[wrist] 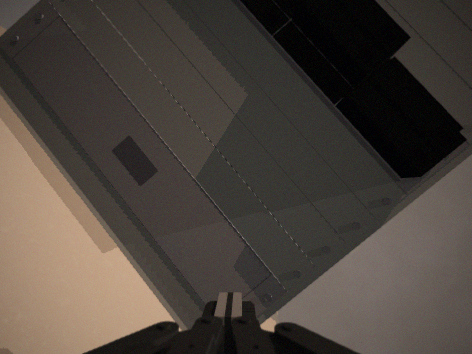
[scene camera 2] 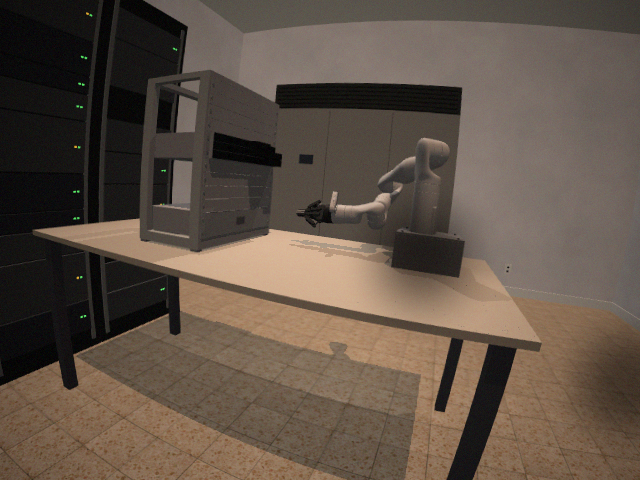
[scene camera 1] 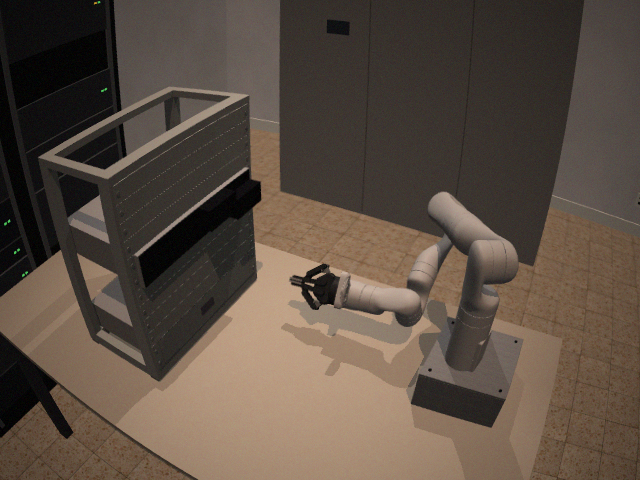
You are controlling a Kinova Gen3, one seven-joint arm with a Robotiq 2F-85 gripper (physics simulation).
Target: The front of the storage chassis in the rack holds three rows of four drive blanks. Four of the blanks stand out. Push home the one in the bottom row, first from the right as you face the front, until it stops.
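Pixels of known places: gripper, fingertip midpoint: (wrist: 230,309) (scene camera 2: 296,212) (scene camera 1: 290,279); arm's base at its link origin: (scene camera 2: 421,232) (scene camera 1: 462,358).
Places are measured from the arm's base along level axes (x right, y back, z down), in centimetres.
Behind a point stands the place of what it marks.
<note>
The black storage chassis (scene camera 1: 170,253) {x -33.4, y -60.7, z -22.3 cm} (scene camera 2: 232,147) {x -32.2, y -61.3, z -23.9 cm} (wrist: 295,50) {x -18.6, y -63.6, z -20.0 cm} forms a dark band across the front of the grey rack (scene camera 1: 121,248) {x -46.7, y -60.0, z -31.2 cm} (scene camera 2: 200,196) {x -46.5, y -60.0, z -6.5 cm} (wrist: 102,200) {x -21.0, y -64.9, z 9.8 cm}. At its right end, the far end in scene camera 1, a black block of drive blank (scene camera 1: 249,200) {x -4.8, y -62.9, z -21.8 cm} (scene camera 2: 276,159) {x -4.5, y -62.8, z -22.1 cm} (wrist: 405,120) {x -4.6, y -62.8, z -21.8 cm} stands out. Its row is too dark to tell, and the bottom-right blank cannot be picked out surely. My gripper (scene camera 1: 294,279) {x -2.1, y -51.8, z -0.5 cm} (scene camera 2: 299,212) {x -2.1, y -51.8, z -0.5 cm} (wrist: 230,309) {x -2.1, y -51.8, z -0.5 cm} is shut and empty. It is in front of the rack, apart from it and lower than the chassis, pointing towards the rack.
The rack and the arm's base (scene camera 1: 449,392) {x -9.1, y 2.1, z 3.0 cm} (scene camera 2: 428,253) {x -8.6, y 5.1, z 5.5 cm} stand on the table (scene camera 1: 289,413) {x -31.1, y -28.5, z 11.9 cm} (scene camera 2: 310,273) {x -38.0, y -21.4, z 11.9 cm}. Grey filler panels cover the rack front above and below the chassis. A low panel bears a small dark plate (scene camera 1: 207,305) {x -22.1, y -64.5, z 3.0 cm} (scene camera 2: 240,220) {x -22.1, y -64.5, z 3.2 cm} (wrist: 135,160) {x -22.0, y -64.5, z 3.2 cm}. Tall grey cabinets (scene camera 1: 413,113) (scene camera 2: 356,139) stand behind.
</note>
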